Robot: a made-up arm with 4 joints.
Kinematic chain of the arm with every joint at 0, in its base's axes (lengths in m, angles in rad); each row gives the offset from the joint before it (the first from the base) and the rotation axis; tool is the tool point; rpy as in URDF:
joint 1: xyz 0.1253 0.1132 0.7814 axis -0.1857 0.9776 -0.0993
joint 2: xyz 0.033 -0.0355 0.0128 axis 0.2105 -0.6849 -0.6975
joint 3: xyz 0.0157 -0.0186 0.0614 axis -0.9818 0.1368 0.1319
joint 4: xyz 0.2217 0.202 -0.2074 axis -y
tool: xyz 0.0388 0.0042 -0.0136 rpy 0 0 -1.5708
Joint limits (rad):
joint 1: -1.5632..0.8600
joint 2: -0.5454..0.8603
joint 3: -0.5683..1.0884
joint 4: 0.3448..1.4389
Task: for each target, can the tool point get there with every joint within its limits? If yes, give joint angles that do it. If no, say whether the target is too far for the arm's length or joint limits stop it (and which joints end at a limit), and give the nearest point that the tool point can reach.
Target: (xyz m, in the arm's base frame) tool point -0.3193 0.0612 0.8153
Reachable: no: joint limits stop it (at a limit: joint 1, joint 2, joint 3, joint 4) | nearest point -0.0968 0.0031 1.0881 | short by 0.357 m
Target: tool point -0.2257 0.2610 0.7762
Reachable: no: joint limits stop it (at a limit: joint 1, joint 2, joint 4) | nearest point 0.0209 0.1858 0.4992 | short by 0.378 m
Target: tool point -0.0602 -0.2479 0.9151
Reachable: no: joint limits stop it (at a limit: joint 1, joint 2, joint 3, joint 4) | nearest point -0.0968 0.0031 1.0881 | short by 0.307 m
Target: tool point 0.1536 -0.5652 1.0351
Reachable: no: too far | nearest point 0.3286 -0.1043 1.0457 | short by 0.493 m
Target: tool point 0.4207 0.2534 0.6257
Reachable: yes | joints 0.1147 0.0121 0.0231 0.7683
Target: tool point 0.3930 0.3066 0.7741
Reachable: yes | joints -0.6815 -0.3152 0.1572 1.2046
